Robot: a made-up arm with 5 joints.
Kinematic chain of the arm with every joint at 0, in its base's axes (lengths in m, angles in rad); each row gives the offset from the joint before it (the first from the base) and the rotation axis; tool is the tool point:
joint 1: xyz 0 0 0.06 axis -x
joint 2: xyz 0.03 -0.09 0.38 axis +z
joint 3: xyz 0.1 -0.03 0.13 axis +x
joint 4: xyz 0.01 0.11 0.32 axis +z
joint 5: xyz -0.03 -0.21 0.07 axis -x
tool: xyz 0.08 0.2 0
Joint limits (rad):
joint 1: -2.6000..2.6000
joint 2: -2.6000..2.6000
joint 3: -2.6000..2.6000
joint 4: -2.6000..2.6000
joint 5: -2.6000..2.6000
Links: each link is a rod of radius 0.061 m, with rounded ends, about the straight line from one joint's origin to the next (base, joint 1, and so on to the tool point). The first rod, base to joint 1, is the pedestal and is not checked.
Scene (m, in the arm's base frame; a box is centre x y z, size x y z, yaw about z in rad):
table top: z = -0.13
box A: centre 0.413 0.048 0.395 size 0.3 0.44 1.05 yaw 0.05
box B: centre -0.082 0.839 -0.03 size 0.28 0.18 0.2 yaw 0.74
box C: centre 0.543 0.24 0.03 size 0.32 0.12 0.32 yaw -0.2
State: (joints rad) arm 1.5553 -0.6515 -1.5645 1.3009 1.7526
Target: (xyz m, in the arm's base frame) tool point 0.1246 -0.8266 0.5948
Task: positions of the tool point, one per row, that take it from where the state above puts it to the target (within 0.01 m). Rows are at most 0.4 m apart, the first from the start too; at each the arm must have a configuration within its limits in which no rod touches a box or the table.
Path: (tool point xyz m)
1: 0.4059 0.4618 0.2627
2: 0.3883 0.5205 0.2888
3: 0.3544 0.5878 0.3265
4: 0.2955 0.6549 0.3742
5: 0.2066 0.7092 0.4242
6: 0.0901 0.7380 0.4640
7: 0.0458 0.5555 0.6995
8: 0.0066 0.3063 0.8672
9: -0.0297 0.0047 0.9485
10: -0.0660 -0.3242 0.9196
11: -0.1057 -0.6368 0.7637
12: 0.0081 -0.7533 0.6895
13: 0.1246 -0.8266 0.5948

